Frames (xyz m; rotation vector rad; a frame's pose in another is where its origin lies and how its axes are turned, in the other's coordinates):
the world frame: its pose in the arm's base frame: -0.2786 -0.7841 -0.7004 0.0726 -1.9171 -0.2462
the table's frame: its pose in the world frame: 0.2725 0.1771 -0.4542 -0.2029 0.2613 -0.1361
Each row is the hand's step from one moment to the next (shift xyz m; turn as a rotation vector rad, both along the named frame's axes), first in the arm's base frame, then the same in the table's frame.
Working: the arm's base frame: its pose in the table's frame: -0.0017 0.7300 0.2376 -0.0949 1.6209 0.4974

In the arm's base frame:
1: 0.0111 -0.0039 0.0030 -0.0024 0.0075 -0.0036
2: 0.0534 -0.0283 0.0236 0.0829 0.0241 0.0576
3: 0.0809 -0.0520 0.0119 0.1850 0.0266 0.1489
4: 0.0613 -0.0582 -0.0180 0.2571 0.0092 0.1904
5: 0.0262 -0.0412 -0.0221 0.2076 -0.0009 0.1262
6: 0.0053 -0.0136 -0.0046 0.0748 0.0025 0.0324
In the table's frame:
1: 0.0028 0.0002 -0.0118 -0.0057 0.0049 0.0044
2: 0.0252 -0.0044 -0.0596 0.0348 0.0621 -0.0755
3: 0.0193 -0.0237 -0.0919 0.1061 0.1217 -0.1762
4: -0.0039 -0.0449 -0.0737 0.1418 0.1381 -0.2515
5: -0.0093 -0.0392 -0.0353 0.0918 0.0938 -0.2044
6: -0.0002 -0.0127 -0.0085 0.0200 0.0315 -0.0725

